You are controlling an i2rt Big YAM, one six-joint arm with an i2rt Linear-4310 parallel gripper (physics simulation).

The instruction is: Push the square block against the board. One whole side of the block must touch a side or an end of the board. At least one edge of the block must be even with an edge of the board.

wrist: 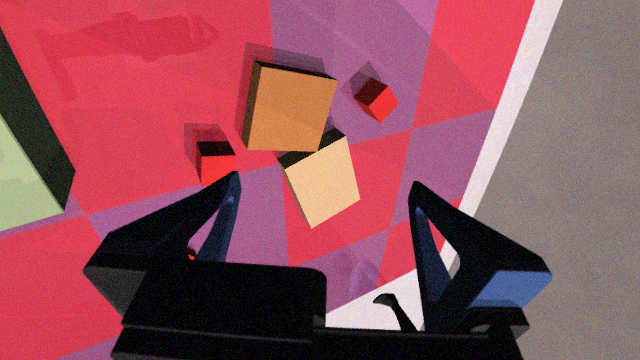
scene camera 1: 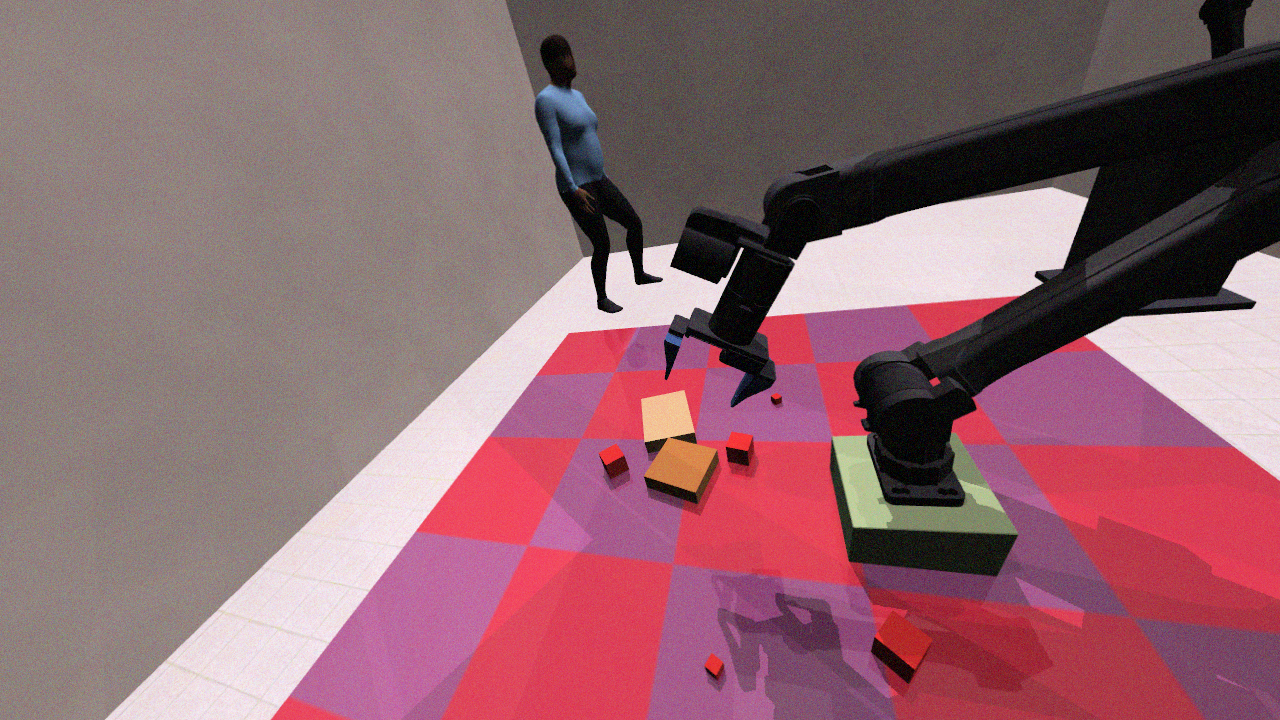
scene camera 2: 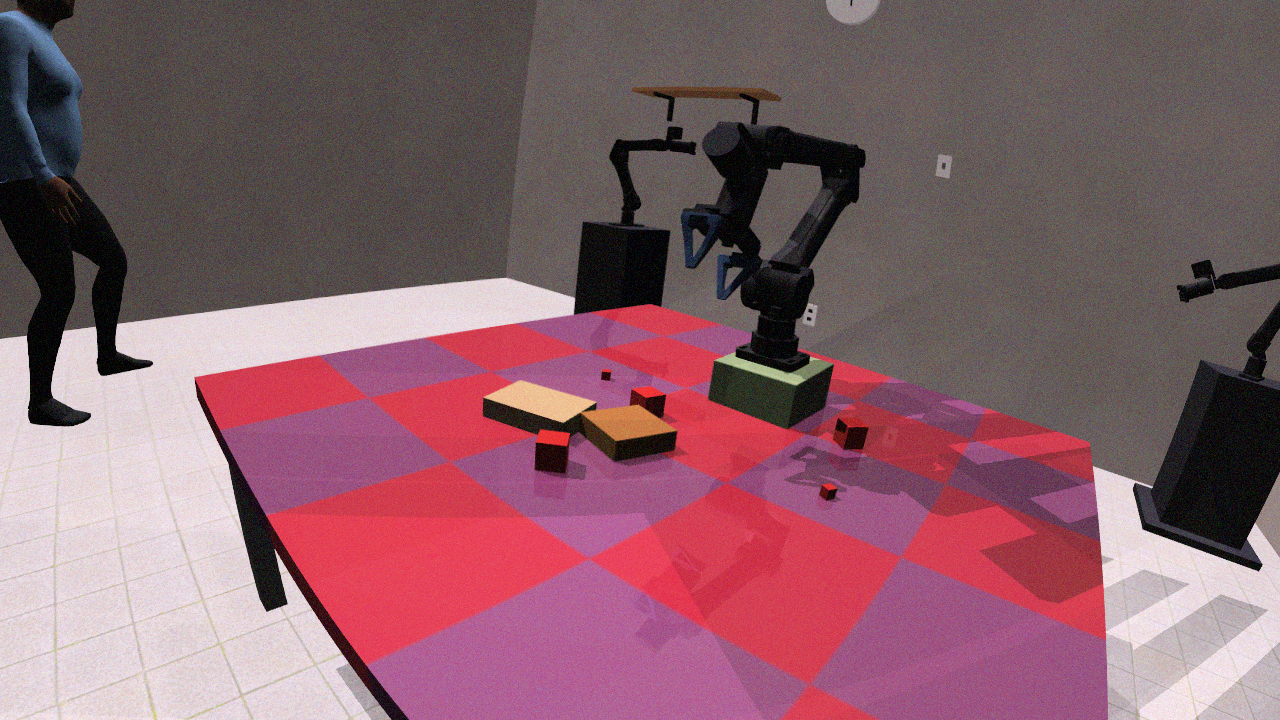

Labels:
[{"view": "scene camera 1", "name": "my gripper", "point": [698,391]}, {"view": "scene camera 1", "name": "orange square block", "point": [681,469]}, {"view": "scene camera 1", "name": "tan board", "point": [665,416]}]

